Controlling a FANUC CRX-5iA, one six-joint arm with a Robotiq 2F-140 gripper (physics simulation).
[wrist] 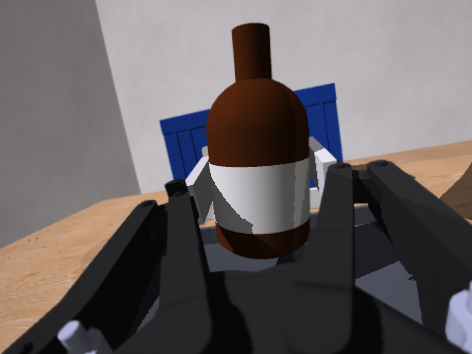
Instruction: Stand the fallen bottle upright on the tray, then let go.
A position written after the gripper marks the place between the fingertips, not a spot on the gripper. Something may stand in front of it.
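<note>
Gripper (258,162). Brown bottle (257,129), blue crate (185,137), grey tray (379,270), visible too.
</note>
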